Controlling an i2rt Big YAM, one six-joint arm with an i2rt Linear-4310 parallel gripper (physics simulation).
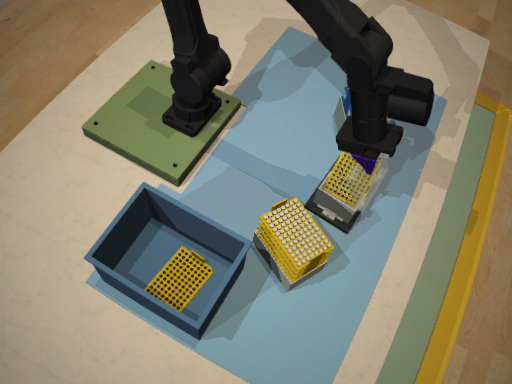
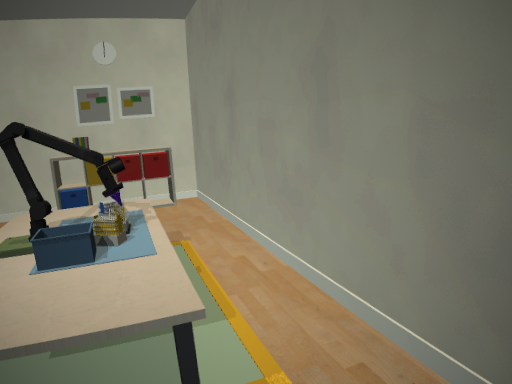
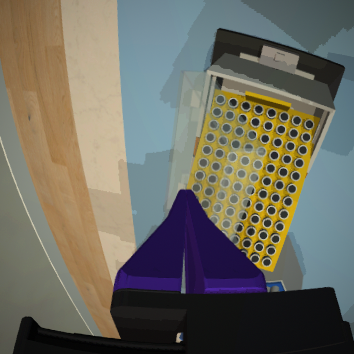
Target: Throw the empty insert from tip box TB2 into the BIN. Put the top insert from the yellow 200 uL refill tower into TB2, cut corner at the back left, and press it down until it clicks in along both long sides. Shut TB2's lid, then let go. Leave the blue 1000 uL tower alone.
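My gripper (image 1: pixel 371 172) (image 2: pixel 120 204) (image 3: pixel 184 197) is shut and empty. Its tips are at the lid-side long edge of the yellow insert (image 1: pixel 347 177) (image 3: pixel 260 165) in TB2; contact cannot be told. The insert's far end seems to cover the box rim; whether it is clicked in cannot be told. TB2 (image 1: pixel 332 197) (image 3: pixel 270 75) has its clear lid (image 3: pixel 182 125) open along that side. The empty yellow insert (image 1: pixel 182 277) lies in the BIN (image 1: pixel 197 215) (image 2: pixel 65 250). The yellow refill tower (image 1: pixel 297 232) (image 2: pixel 105 227) stands between BIN and TB2.
The blue tower (image 1: pixel 346 102) (image 3: pixel 275 286) stands behind TB2, mostly hidden by my arm and gripper. The arm's base stands on a green plate (image 1: pixel 135 145) at the left. A blue mat (image 1: pixel 305 340) lies under the BIN, the towers and TB2.
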